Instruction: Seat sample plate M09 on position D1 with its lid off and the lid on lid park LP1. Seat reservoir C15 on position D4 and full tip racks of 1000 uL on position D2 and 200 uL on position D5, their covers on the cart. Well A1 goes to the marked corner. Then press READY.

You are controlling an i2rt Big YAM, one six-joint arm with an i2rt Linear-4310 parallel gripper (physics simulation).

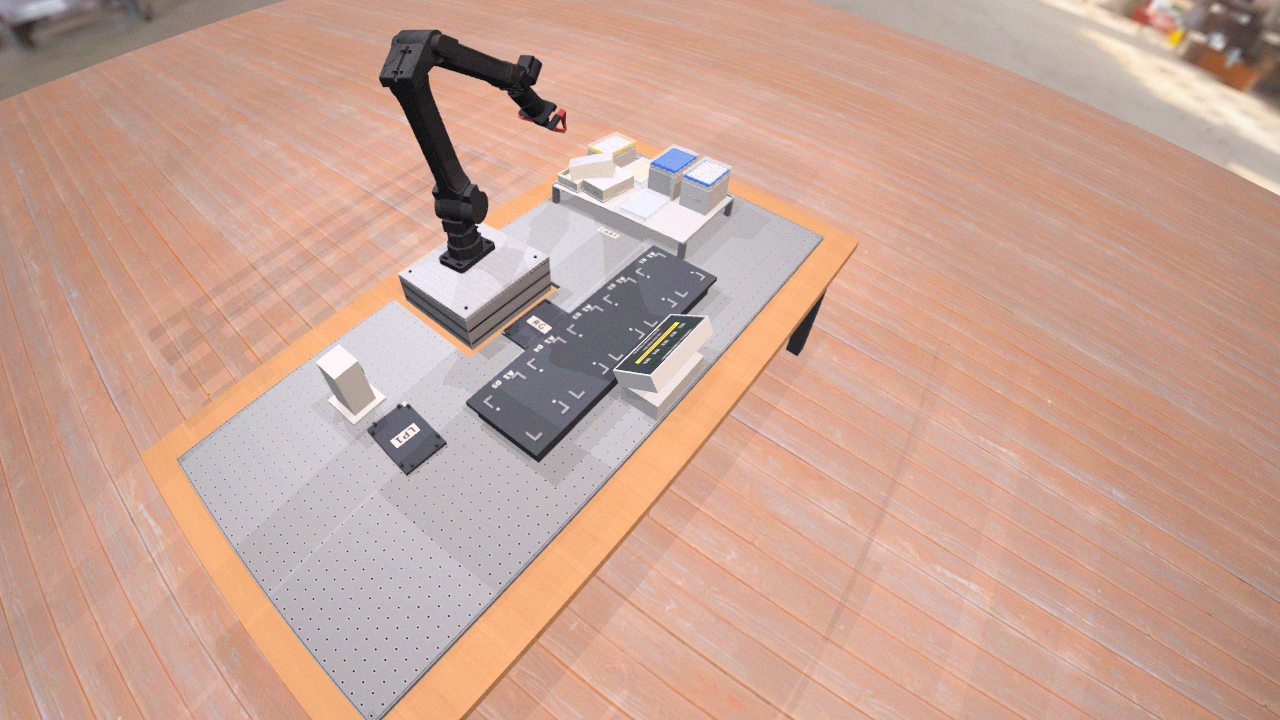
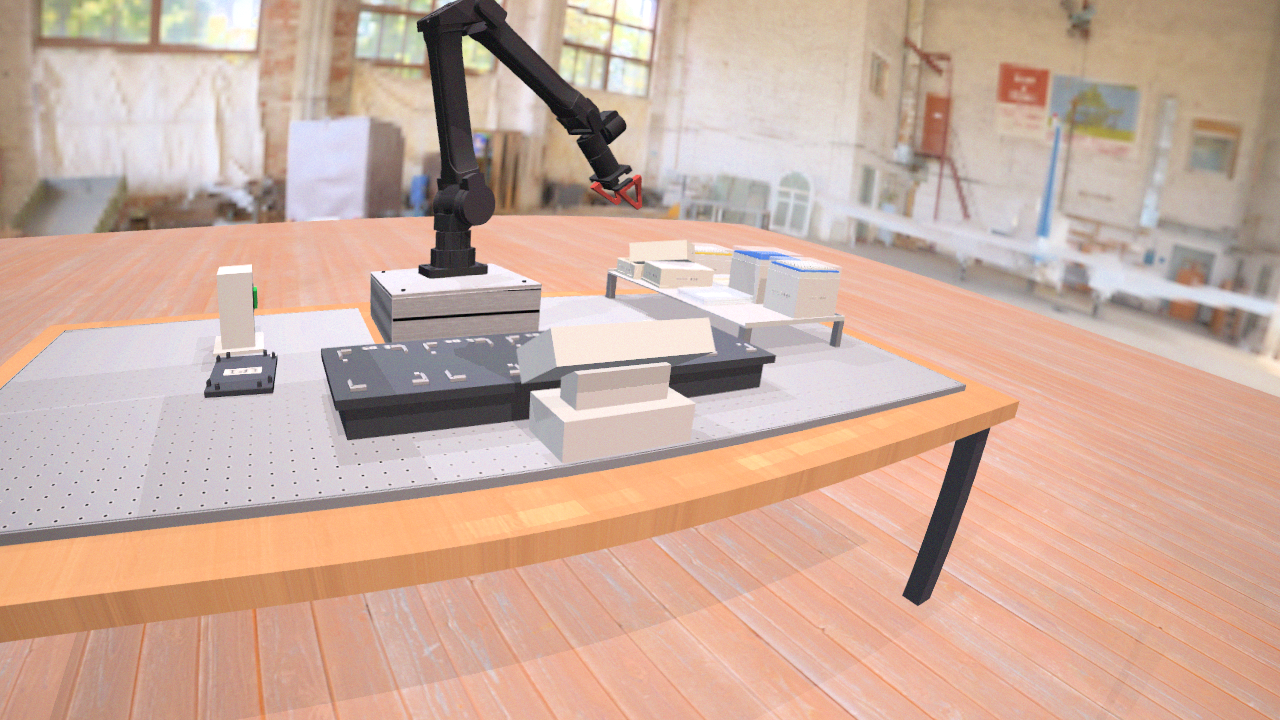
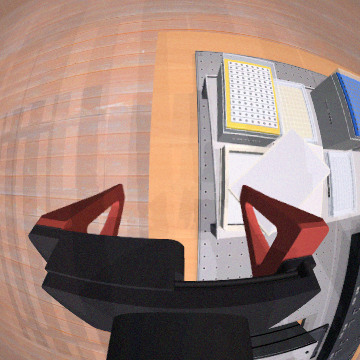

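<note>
My gripper (image 1: 553,123) (image 2: 621,197) (image 3: 181,190) is open and empty, high near the left edge of the cart (image 1: 687,223) (image 2: 762,313). On the cart stand a yellow-rimmed tip rack (image 1: 612,145) (image 3: 251,95), a solid-blue-topped rack (image 1: 674,162) (image 3: 350,102) and a blue-rimmed rack (image 1: 706,185) (image 2: 803,288). A pale yellow plate (image 3: 297,110) and a clear-white plate (image 1: 644,204) (image 3: 342,182) lie flat. A white box-like piece (image 1: 591,165) (image 3: 285,167) rests askew across a white box (image 1: 608,185) (image 2: 677,273) and a low open tray. Labels M09 and C15 are unreadable.
The dark deck (image 1: 537,394) (image 2: 393,380) and lid park LP1 (image 1: 406,435) (image 2: 241,371) bear nothing. A white post (image 1: 347,380) (image 2: 235,308) carries a green button (image 2: 255,297). A display (image 1: 664,353) (image 2: 617,349) stands before the deck. The RG pad (image 1: 538,324) adjoins it.
</note>
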